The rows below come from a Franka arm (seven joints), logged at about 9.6 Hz.
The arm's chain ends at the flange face. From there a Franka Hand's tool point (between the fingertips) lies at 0.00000 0.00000 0.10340 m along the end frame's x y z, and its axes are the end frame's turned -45 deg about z.
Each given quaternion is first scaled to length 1.
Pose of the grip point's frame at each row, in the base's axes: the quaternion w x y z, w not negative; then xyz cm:
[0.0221 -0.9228 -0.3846 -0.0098 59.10 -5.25 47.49]
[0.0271 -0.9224 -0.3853 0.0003 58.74 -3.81 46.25]
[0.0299 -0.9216 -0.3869 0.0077 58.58 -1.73 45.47]
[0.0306 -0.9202 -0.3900 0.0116 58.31 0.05 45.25]
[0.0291 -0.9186 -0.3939 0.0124 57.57 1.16 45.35]
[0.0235 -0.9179 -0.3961 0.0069 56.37 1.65 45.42]
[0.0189 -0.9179 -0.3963 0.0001 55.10 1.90 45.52]
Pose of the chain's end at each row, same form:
[0.0242 -0.9997 -0.0022 -0.0006 59.09 -5.75 57.82]
[0.0249 -0.9996 -0.0030 0.0106 58.96 -4.32 56.57]
[0.0247 -0.9995 -0.0048 0.0186 58.97 -2.24 55.79]
[0.0238 -0.9994 -0.0082 0.0224 58.78 -0.44 55.57]
[0.0221 -0.9994 -0.0124 0.0226 58.04 0.71 55.67]
[0.0191 -0.9996 -0.0147 0.0154 56.69 1.26 55.75]
[0.0174 -0.9997 -0.0149 0.0073 55.26 1.54 55.85]

